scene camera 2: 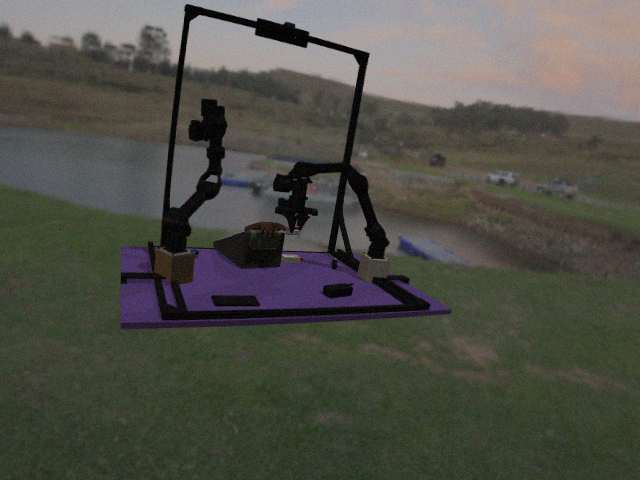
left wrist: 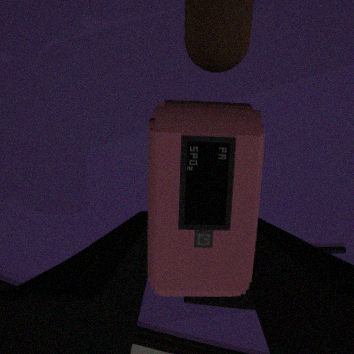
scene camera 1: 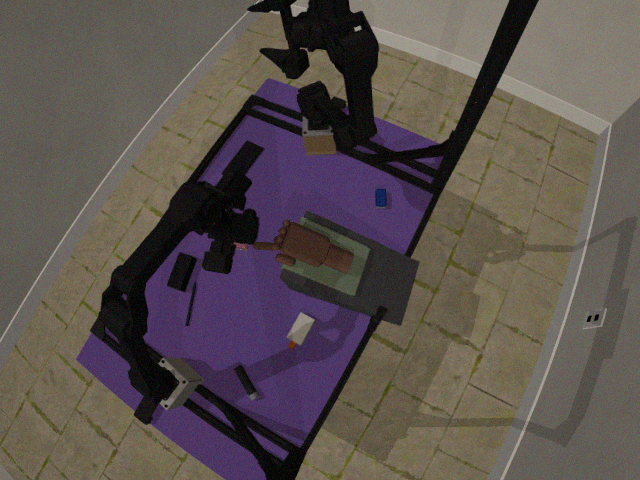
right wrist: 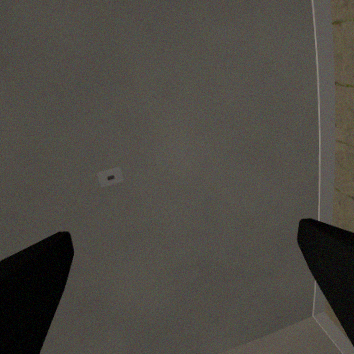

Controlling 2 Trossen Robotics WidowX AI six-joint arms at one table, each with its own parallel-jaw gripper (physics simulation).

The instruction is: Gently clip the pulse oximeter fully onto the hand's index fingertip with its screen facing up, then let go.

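Seen in the pictures: left gripper, between the fingertips: [scene camera 2: 294, 232] [left wrist: 194, 223]; right gripper, between the fingertips: [scene camera 2: 221, 138] [scene camera 1: 254, 30] [right wrist: 186, 236]; left arm's base, origin of its link: [scene camera 2: 375, 256] [scene camera 1: 164, 383]; right arm's base, origin of its link: [scene camera 2: 175, 250] [scene camera 1: 318, 121].
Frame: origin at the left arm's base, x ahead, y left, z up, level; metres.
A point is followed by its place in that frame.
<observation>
The pink pulse oximeter [scene camera 1: 240, 246] @[x 0.409, y 0.020, z 0.107 m] [scene camera 2: 293, 233] @[x 0.418, y 0.067, z 0.090 m] [left wrist: 215, 265] @[x 0.406, y 0.047, z 0.115 m] is held level above the table, its dark screen facing up towards the left wrist camera. My left gripper [scene camera 2: 294, 230] @[x 0.409, y 0.052, z 0.090 m] [left wrist: 194, 223] @[x 0.409, y 0.052, z 0.090 m] is shut on its sides. The brown hand [scene camera 1: 307, 243] @[x 0.513, y -0.101, z 0.083 m] [scene camera 2: 264, 227] @[x 0.518, y -0.019, z 0.084 m] lies palm down on its support. Its index finger [scene camera 1: 265, 246] [left wrist: 218, 35] points at the oximeter's front end. In the left wrist view a gap shows between fingertip and oximeter, and the finger is slightly right of its midline. My right gripper [scene camera 1: 256, 29] @[x 0.747, y 0.168, z 0.419 m] [right wrist: 186, 236] @[x 0.747, y 0.168, z 0.419 m] is open and empty, raised far from the hand.
The dark wedge support [scene camera 1: 390, 279] @[x 0.588, y -0.309, z -0.054 m] [scene camera 2: 232, 250] @[x 0.620, y -0.134, z -0.056 m] carries the hand on a green pad. On the purple table are a blue block [scene camera 1: 381, 197] @[x 0.788, y -0.150, z -0.072 m], a white box [scene camera 1: 300, 328] @[x 0.339, y -0.186, z -0.077 m], a dark cylinder [scene camera 1: 245, 381] @[x 0.130, y -0.152, z -0.080 m], a black box [scene camera 1: 181, 271] @[x 0.251, y 0.205, z -0.072 m] [scene camera 2: 337, 290] @[x 0.266, y 0.244, z -0.075 m] and a thin black pen [scene camera 1: 191, 304] @[x 0.193, y 0.123, z -0.098 m].
</observation>
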